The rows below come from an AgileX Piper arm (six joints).
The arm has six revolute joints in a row. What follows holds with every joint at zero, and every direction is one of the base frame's.
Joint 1 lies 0.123 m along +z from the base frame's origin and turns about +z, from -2.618 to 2.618 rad.
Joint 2 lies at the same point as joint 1 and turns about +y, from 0 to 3.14 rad.
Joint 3 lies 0.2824 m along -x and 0.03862 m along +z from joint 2 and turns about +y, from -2.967 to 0 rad.
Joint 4 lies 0.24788 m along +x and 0.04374 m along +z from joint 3 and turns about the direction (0.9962, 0, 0.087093), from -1.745 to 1.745 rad.
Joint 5 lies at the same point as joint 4 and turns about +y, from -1.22 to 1.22 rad.
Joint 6 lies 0.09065 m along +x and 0.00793 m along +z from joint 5 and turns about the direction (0.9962, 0, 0.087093), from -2.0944 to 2.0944 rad.
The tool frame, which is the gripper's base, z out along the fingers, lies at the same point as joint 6; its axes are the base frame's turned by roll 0, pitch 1.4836 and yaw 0 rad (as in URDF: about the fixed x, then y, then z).
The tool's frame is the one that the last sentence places.
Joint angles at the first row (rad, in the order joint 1, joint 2, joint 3, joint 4, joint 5, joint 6):
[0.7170, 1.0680, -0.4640, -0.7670, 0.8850, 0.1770]
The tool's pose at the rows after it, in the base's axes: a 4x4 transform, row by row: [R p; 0 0 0 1], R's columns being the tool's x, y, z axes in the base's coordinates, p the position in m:
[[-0.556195, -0.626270, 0.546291, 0.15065], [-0.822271, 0.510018, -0.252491, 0.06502], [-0.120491, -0.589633, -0.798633, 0.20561], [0, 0, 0, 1]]
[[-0.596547, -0.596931, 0.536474, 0.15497], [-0.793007, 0.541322, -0.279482, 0.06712], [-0.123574, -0.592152, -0.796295, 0.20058], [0, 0, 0, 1]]
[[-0.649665, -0.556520, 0.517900, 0.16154], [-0.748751, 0.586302, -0.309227, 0.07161], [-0.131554, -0.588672, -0.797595, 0.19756], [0, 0, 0, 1]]
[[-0.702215, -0.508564, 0.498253, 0.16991], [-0.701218, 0.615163, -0.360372, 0.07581], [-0.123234, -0.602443, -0.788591, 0.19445], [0, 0, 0, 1]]
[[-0.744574, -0.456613, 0.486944, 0.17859], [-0.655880, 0.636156, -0.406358, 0.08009], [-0.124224, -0.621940, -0.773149, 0.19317], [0, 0, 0, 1]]
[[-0.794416, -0.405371, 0.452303, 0.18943], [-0.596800, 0.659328, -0.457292, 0.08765], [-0.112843, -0.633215, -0.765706, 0.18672], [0, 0, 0, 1]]
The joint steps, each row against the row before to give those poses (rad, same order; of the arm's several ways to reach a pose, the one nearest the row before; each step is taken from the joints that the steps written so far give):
[0.0000, 0.0460, 0.0000, -0.0230, -0.0010, 0.0830]
[0.0000, 0.0430, -0.0030, -0.0250, 0.0010, 0.0800]
[0.0000, 0.0540, -0.0230, -0.0080, 0.0130, 0.0830]
[0.0000, 0.0650, -0.0300, -0.0210, 0.0320, 0.0850]
[0.0000, 0.0570, -0.0340, -0.0230, 0.0340, 0.0770]
[0.0000, 0.0870, -0.0450, -0.0030, 0.0330, 0.0810]

